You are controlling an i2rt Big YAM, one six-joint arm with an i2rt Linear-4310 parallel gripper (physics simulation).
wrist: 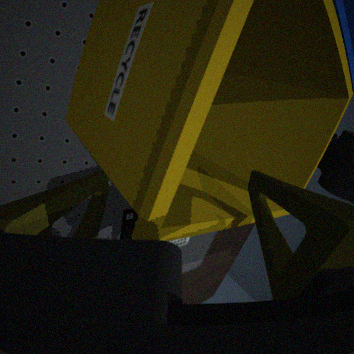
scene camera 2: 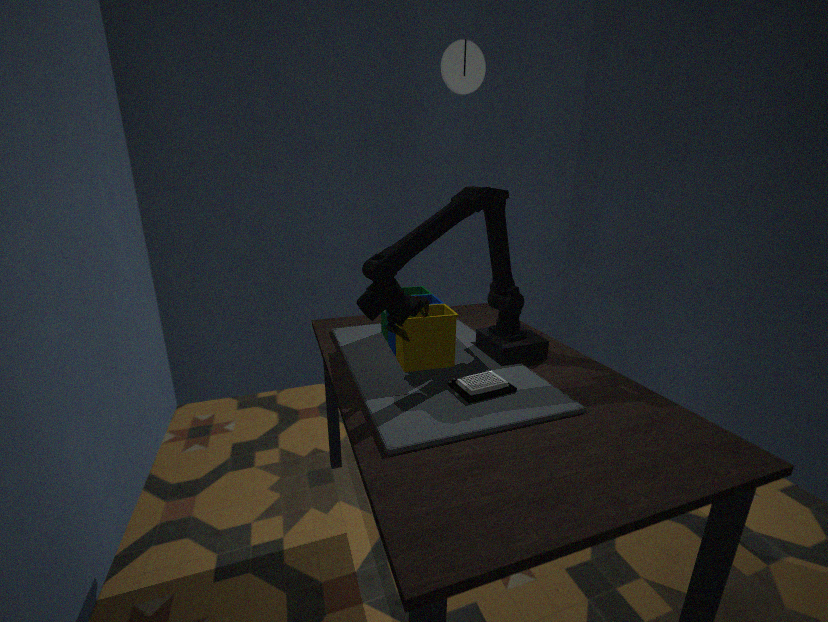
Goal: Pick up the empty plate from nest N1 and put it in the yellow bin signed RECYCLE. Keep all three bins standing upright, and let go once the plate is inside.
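Frame: origin at the arm's base, x down, y right, z back, level; millimetres.
Where they show: gripper, fingertip midpoint: [scene camera 2: 417, 329]; arm's base at its link origin: [scene camera 2: 507, 333].
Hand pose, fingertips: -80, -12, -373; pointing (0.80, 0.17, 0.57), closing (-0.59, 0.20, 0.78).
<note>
Things, the pixels of their top centre, and the offset from my fingertips, as dx, dy, dz. "spot": a spot on its surface instead. Level surfaces: height alone.
- pale plate at its top centre: [wrist: 167, 236] [scene camera 2: 482, 380] +112, -192, +112
- low black nest at a spot on its surface: [scene camera 2: 495, 393] spot: +128, -250, +117
- pale gridded piece at a spot on its surface: [wrist: 180, 241] spot: +113, -221, +151
- yellow bin at its top centre: [wrist: 297, 134] [scene camera 2: 425, 310] -41, +45, +51
- blue bin at its top centre: [scene camera 2: 414, 300] -41, +174, +78
- green bin at a spot on its surface: [scene camera 2: 416, 290] spot: -26, +348, +177
- grey board at its surface level: dx +139
- brown table at its surface level: dx +151
A pale plate [scene camera 2: 483, 381] with a grid of wells sits in a low black nest [scene camera 2: 495, 393] in front of the bins; a sliver of a pale gridded piece [wrist: 180, 241] shows under the bin's corner in the wrist view. The yellow bin [scene camera 2: 428, 344] [wrist: 120, 70], signed RECYCLE, stands upright. My gripper [scene camera 2: 415, 320] [wrist: 178, 177] is open and empty, tilted at the yellow bin's rim. In the wrist view the rim runs between the fingers, one outside the signed wall, one on the opening's side. I cannot tell whether they touch it.
A blue bin [scene camera 2: 391, 339] [wrist: 346, 30] and a green bin [scene camera 2: 416, 290] stand upright behind the yellow one. The bins and nest are on a grey board [scene camera 2: 435, 428] [wrist: 30, 90] on the brown table [scene camera 2: 535, 495]. The arm's base [scene camera 2: 512, 346] stands right of the bins.
</note>
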